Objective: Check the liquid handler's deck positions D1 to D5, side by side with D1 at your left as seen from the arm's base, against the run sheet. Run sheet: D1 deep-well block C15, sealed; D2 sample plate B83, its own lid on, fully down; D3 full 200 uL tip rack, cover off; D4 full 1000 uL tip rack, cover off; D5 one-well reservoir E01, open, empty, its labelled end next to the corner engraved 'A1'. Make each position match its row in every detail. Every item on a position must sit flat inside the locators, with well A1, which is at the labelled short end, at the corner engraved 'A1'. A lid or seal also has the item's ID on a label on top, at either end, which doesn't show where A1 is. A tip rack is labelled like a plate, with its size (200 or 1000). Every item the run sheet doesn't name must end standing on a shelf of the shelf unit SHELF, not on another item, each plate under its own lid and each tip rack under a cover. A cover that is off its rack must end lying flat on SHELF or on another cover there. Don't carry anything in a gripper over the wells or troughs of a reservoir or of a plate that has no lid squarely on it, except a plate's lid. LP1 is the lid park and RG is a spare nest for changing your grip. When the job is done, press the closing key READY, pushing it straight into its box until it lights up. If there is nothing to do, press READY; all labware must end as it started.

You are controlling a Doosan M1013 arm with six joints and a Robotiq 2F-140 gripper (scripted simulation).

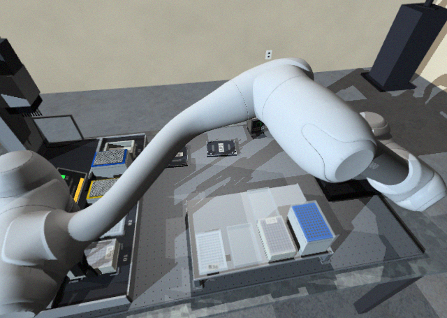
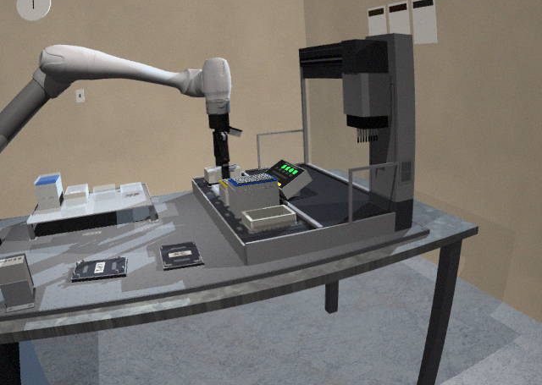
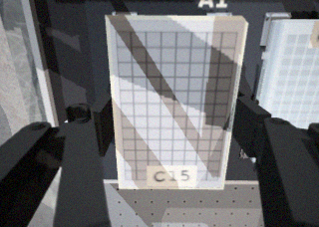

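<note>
Right now the deep-well block C15 is 10 mm below my hand. Round my hand: yellow rack: 240 mm to the right, 10 mm ahead; then clear cover: 460 mm behind, 20 mm to the left, 20 mm below; then blue-rimmed tip rack: 370 mm to the right, 30 mm above, 10 mm ahead.
</note>
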